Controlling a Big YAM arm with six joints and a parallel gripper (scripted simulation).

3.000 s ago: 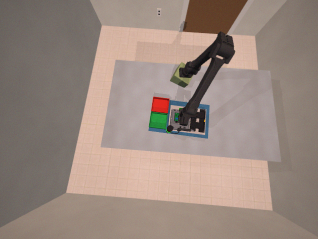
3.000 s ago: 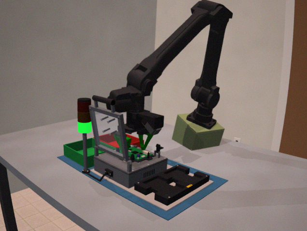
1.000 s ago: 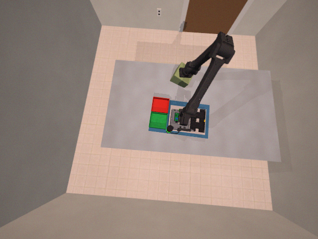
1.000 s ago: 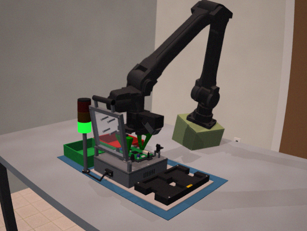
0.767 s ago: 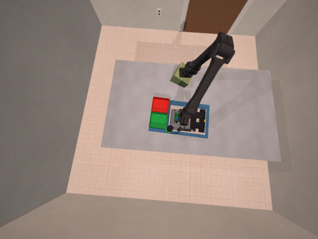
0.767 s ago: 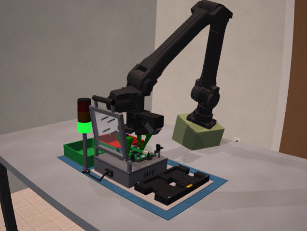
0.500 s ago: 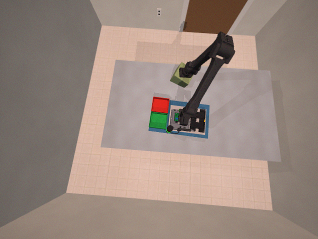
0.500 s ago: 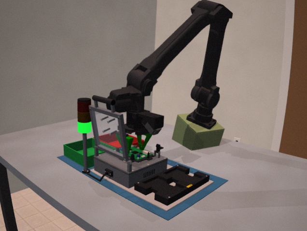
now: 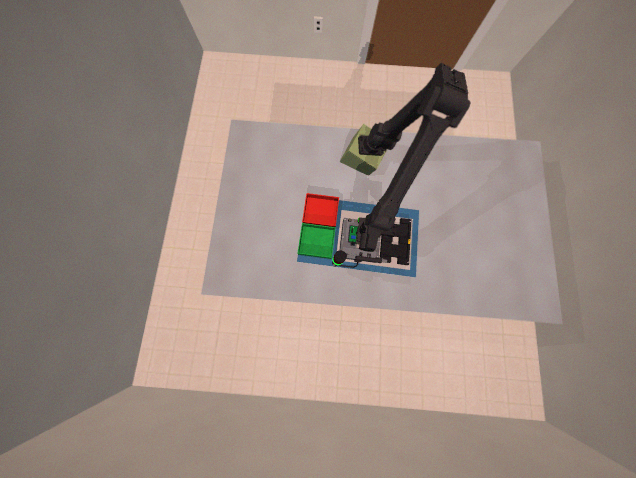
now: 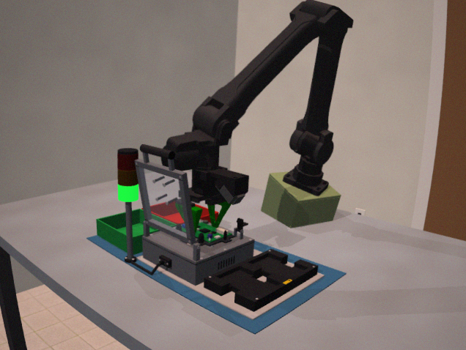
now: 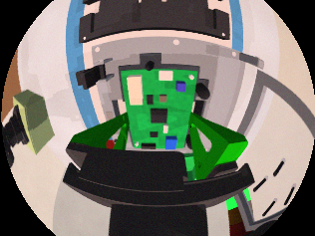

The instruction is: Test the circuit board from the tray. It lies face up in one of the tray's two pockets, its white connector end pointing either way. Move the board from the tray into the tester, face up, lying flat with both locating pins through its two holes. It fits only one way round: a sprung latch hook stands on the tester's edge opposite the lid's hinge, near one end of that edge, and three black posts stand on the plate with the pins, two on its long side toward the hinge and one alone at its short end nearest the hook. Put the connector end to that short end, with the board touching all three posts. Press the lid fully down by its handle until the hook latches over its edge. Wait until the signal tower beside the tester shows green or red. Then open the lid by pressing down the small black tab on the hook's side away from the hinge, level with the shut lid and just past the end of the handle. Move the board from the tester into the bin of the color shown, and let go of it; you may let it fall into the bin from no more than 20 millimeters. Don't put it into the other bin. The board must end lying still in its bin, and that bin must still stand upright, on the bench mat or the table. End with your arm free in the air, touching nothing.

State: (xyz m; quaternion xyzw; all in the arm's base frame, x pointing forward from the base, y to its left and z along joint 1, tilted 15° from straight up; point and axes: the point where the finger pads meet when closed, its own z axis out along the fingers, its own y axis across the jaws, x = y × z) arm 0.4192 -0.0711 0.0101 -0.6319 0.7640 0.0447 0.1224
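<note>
Right now my hand is 1 cm short of the tester plate, 1 cm to the right of it and 1 cm above it. The rest, counted from my hand: clear lid (12 cm ahead, 2 cm to the right, 11 cm above); latch hook (5 cm behind, 7 cm to the left, 1 cm above); green bin (1 cm ahead, 20 cm to the right, 6 cm below).
</note>
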